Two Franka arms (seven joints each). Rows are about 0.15 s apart.
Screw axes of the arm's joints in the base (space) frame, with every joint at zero. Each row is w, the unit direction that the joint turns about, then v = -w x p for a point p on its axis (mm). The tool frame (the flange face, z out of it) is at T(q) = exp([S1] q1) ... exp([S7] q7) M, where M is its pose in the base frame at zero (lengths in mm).
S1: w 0 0 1 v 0 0 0
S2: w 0 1 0 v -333 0 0
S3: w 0 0 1 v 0 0 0
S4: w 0 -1 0 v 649 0 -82.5
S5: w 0 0 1 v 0 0 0
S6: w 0 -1 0 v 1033 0 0
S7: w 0 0 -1 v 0 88 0
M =
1 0 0 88
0 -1 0 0
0 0 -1 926
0 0 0 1
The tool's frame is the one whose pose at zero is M.
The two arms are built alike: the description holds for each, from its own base.
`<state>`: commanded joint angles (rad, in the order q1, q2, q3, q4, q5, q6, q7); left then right.
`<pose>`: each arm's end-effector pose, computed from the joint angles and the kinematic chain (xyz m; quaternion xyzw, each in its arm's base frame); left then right.
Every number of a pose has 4 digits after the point. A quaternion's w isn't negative.
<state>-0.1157 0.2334 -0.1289 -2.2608 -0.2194 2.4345 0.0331 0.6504 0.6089 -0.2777 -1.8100 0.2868 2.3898 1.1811</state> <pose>0.5163 -0.1300 0.2538 0.9947 -0.0516 -0.0385 0.0799 0.6014 0.2514 0.2152 -0.8843 0.4665 0.0116 0.0152</pose>
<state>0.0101 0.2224 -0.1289 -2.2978 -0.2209 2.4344 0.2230 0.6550 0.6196 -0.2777 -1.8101 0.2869 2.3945 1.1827</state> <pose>0.5157 -0.0630 0.2457 0.9923 -0.0823 -0.0385 0.0843 0.5997 0.2534 0.2088 -0.8850 0.4654 0.0121 0.0118</pose>
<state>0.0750 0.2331 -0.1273 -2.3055 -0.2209 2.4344 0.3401 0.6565 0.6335 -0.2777 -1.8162 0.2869 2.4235 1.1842</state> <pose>0.5148 -0.0286 0.2374 0.9896 -0.1067 -0.0397 0.0885 0.5992 0.2526 0.2002 -0.8846 0.4661 0.0058 0.0124</pose>
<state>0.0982 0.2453 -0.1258 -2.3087 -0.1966 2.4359 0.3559 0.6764 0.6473 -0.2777 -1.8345 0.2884 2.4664 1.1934</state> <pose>0.5131 -0.0159 0.2301 0.9892 -0.1113 -0.0459 0.0831 0.5918 0.2604 0.1883 -0.8860 0.4636 -0.0018 0.0132</pose>
